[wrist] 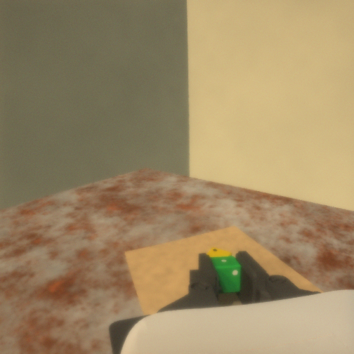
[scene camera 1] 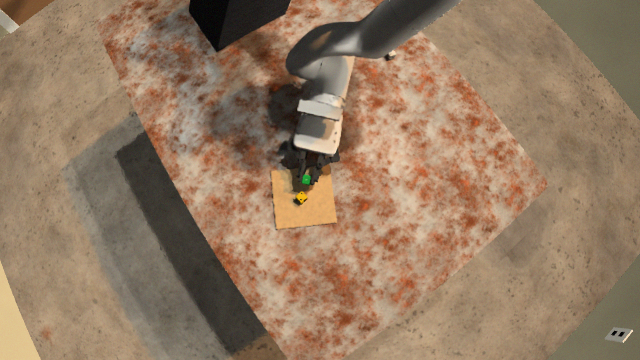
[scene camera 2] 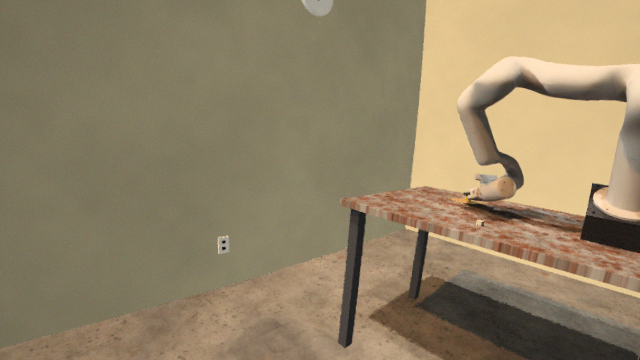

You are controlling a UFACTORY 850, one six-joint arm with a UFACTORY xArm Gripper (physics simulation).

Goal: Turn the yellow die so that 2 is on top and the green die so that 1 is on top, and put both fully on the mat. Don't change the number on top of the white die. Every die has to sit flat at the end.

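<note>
My gripper [scene camera 1: 307,179] [scene camera 2: 468,194] [wrist: 221,271] is low over the mat's near-arm edge, lying close to level. It is shut on the green die [scene camera 1: 306,179] [wrist: 228,278]. The die's upper face shows one white pip in the wrist view; a pip also shows on the face towards that camera. Whether the die touches the mat is unclear. The yellow die [scene camera 1: 301,197] [scene camera 2: 467,200] [wrist: 218,252] sits on the tan mat [scene camera 1: 320,215] [wrist: 165,275] just beyond the green die, partly hidden in the wrist view; its top number is hard to read. The white die [scene camera 1: 391,55] [scene camera 2: 480,223] sits on the table off the mat.
The mottled red and white table [scene camera 1: 400,200] [scene camera 2: 400,207] [wrist: 75,230] carries the mat. The black base block [scene camera 1: 235,20] [scene camera 2: 607,227] stands at the arm's end of the table. In scene camera 1 the arm [scene camera 1: 345,40] passes close to the white die and partly covers it.
</note>
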